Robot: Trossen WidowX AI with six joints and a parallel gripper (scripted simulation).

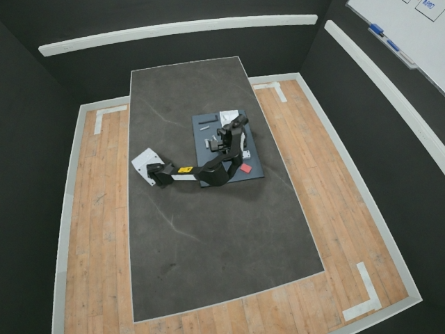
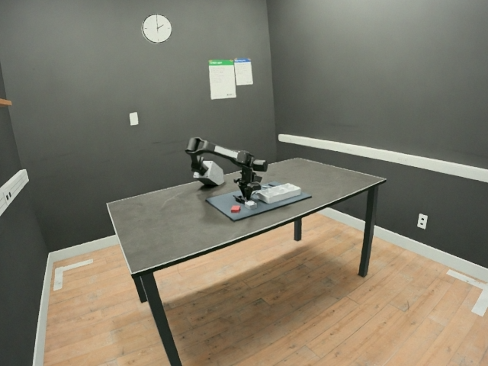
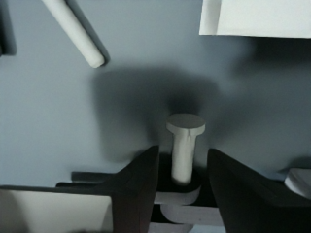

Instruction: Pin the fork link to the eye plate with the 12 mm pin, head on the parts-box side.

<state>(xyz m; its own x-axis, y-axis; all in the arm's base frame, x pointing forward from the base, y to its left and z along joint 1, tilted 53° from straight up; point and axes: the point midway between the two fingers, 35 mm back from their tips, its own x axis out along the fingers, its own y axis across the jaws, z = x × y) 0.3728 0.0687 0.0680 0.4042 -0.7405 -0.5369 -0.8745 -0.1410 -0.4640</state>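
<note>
Right now the eye plate is 4 cm to the right of my hand and 3 cm below it. From my hand the other things lie so: grey block (8 cm ahead, 6 cm to the right, 2 cm below); red block (13 cm to the right, 5 cm ahead, 3 cm below); blue-grey mat (6 cm to the left, 5 cm below, 2 cm ahead).
</note>
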